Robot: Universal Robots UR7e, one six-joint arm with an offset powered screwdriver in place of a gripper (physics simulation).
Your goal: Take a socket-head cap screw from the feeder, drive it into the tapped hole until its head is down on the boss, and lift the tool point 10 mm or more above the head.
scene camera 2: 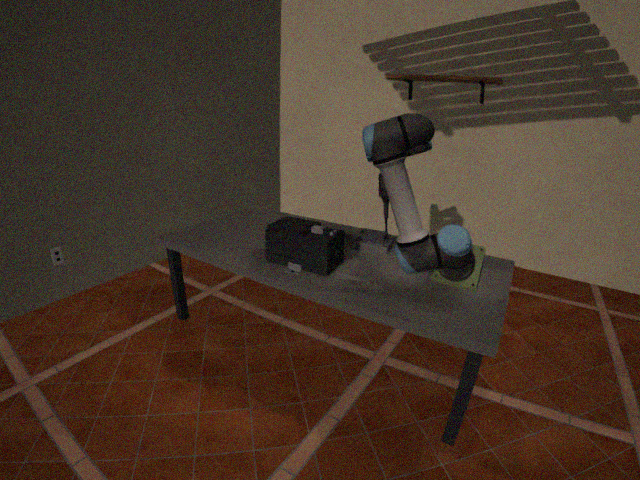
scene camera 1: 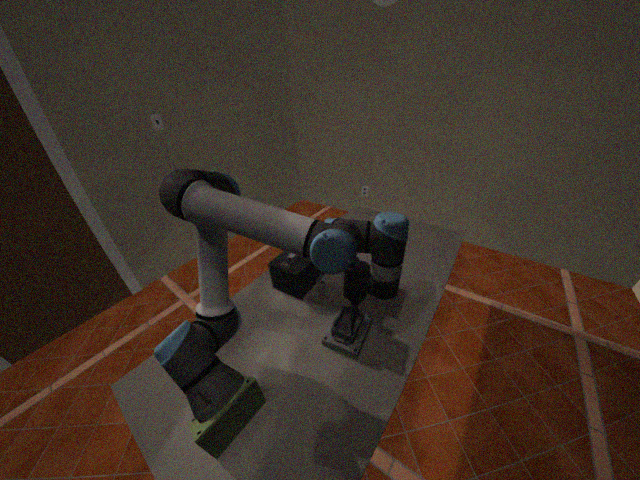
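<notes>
My gripper is a dark powered screwdriver point(scene camera 1: 352, 326) point(scene camera 2: 386, 235) that points straight down. In scene camera 1 its thin bit reaches down at the dark raised block of the fixture, which stands on a flat base plate point(scene camera 1: 342, 346). Whether the tip touches the boss cannot be told. In scene camera 2 the bit ends low, close to the table top beside the arm's lower link, and the fixture is hard to make out there. The black box that looks like the feeder point(scene camera 1: 290, 276) point(scene camera 2: 303, 246) stands apart from the tool. The screw, its head and the tapped hole are too small and dark to see.
The grey table point(scene camera 1: 305, 356) point(scene camera 2: 413, 302) carries everything. The arm stands on a green base plate point(scene camera 1: 232, 422) point(scene camera 2: 478, 263) at one end. The arm's forearm point(scene camera 1: 253, 219) stretches over the table in scene camera 1. A brown wall shelf point(scene camera 2: 444, 78) hangs behind the arm.
</notes>
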